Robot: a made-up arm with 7 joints. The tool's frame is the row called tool.
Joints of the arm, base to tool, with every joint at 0 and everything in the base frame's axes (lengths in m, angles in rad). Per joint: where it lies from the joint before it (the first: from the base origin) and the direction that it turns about. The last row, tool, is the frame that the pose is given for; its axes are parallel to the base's.
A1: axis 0 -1 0 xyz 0 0.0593 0
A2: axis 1 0 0 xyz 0 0.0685 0
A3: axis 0 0 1 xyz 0 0 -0.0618
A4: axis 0 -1 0 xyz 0 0 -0.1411
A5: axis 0 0 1 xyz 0 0 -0.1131
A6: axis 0 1 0 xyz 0 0 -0.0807
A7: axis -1 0 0 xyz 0 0 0
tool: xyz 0 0 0
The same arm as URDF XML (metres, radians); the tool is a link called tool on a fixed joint. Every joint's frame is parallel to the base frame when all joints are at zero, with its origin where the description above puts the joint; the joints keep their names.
<robot name="arm">
<joint name="tool_fixed" type="fixed"><parent link="link7"/><child link="tool"/><origin xyz="0.0000 0.0000 0.0000"/></joint>
<joint name="A7" type="continuous"><parent link="link6"/><child link="link7"/><origin xyz="0.0000 0.0000 0.0000"/><axis xyz="-1 0 0"/></joint>
<joint name="A6" type="continuous"><parent link="link5"/><child link="link6"/><origin xyz="0.0000 0.0000 -0.0807"/><axis xyz="0 1 0"/></joint>
<joint name="A5" type="continuous"><parent link="link4"/><child link="link5"/><origin xyz="0.0000 0.0000 -0.1131"/><axis xyz="0 0 1"/></joint>
<joint name="A4" type="continuous"><parent link="link3"/><child link="link4"/><origin xyz="0.0000 0.0000 -0.1411"/><axis xyz="0 -1 0"/></joint>
<joint name="A3" type="continuous"><parent link="link2"/><child link="link3"/><origin xyz="0.0000 0.0000 -0.0618"/><axis xyz="0 0 1"/></joint>
<joint name="A2" type="continuous"><parent link="link1"/><child link="link2"/><origin xyz="0.0000 0.0685 0.0000"/><axis xyz="1 0 0"/></joint>
<joint name="A1" type="continuous"><parent link="base_link"/><child link="link1"/><origin xyz="0.0000 0.0593 0.0000"/><axis xyz="0 -1 0"/></joint>
<link name="base_link"/>
<link name="link1"/>
<link name="link2"/>
<link name="link3"/>
<link name="link4"/>
<link name="link5"/>
<link name="link6"/>
<link name="link7"/>
<link name="tool"/>
</robot>

